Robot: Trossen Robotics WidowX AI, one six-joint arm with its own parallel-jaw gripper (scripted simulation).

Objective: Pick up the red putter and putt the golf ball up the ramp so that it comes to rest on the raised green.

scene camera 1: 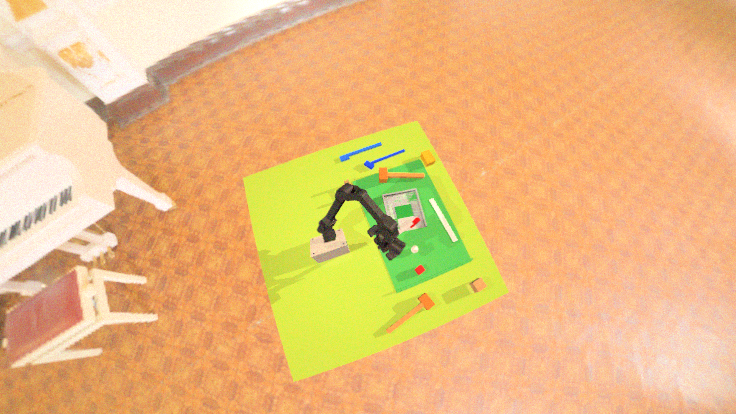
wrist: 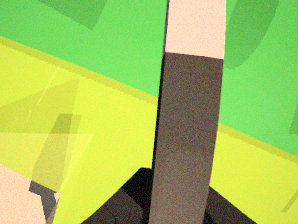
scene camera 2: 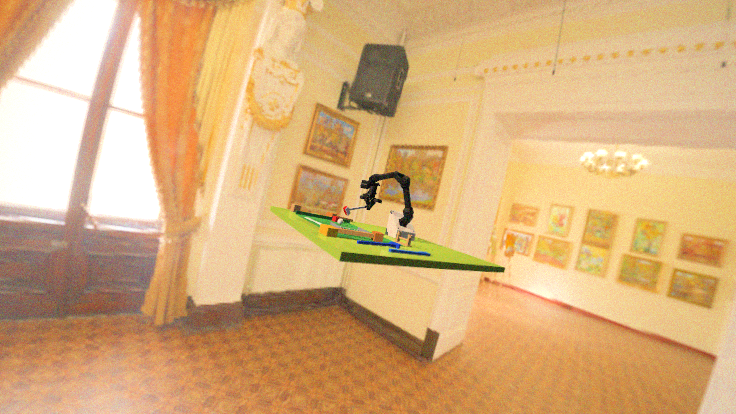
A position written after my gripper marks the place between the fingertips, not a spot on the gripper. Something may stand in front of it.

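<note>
My gripper (wrist: 164, 179) is here in the wrist view, and so is a dark green mat (wrist: 127, 48). I can see the mat in scene camera 1 too (scene camera 1: 437, 252).
</note>
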